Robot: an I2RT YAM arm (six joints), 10 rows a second.
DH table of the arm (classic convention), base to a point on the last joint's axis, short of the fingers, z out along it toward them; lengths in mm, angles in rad. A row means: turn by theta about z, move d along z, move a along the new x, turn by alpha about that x. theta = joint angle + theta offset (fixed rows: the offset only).
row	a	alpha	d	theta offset
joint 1	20	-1.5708	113.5	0
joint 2	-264	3.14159	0	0
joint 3	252.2	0	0	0.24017
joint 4	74	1.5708	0	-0.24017
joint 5	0	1.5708	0	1.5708
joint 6	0	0	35.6	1.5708
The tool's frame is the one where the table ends.
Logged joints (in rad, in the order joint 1, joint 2, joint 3, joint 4, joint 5, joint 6), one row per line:
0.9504, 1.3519, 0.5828, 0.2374, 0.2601, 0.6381
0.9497, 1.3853, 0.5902, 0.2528, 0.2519, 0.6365
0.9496, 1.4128, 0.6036, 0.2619, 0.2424, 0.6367
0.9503, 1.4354, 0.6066, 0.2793, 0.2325, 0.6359
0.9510, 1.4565, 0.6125, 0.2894, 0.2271, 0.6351
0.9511, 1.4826, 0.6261, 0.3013, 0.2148, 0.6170
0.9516, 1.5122, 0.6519, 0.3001, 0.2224, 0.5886
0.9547, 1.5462, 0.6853, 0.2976, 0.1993, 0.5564
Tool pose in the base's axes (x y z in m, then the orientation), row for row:
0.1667, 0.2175, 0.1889, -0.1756, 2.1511, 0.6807
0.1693, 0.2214, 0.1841, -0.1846, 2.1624, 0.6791
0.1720, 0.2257, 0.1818, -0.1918, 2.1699, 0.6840
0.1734, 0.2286, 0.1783, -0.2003, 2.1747, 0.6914
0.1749, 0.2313, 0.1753, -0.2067, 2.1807, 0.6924
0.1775, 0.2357, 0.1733, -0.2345, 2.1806, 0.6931
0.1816, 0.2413, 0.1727, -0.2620, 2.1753, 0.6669
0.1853, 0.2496, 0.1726, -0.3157, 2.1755, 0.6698
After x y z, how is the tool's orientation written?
As a rotation vector, in radians.
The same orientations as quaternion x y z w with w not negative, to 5 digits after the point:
-0.07023, 0.86029, 0.27223, 0.42528
-0.07366, 0.86284, 0.27097, 0.42030
-0.07639, 0.86417, 0.27241, 0.41613
-0.07964, 0.86472, 0.27492, 0.41271
-0.08208, 0.86591, 0.27494, 0.40972
-0.09306, 0.86536, 0.27505, 0.40845
-0.10419, 0.86505, 0.26520, 0.41292
-0.12534, 0.86371, 0.26592, 0.40937

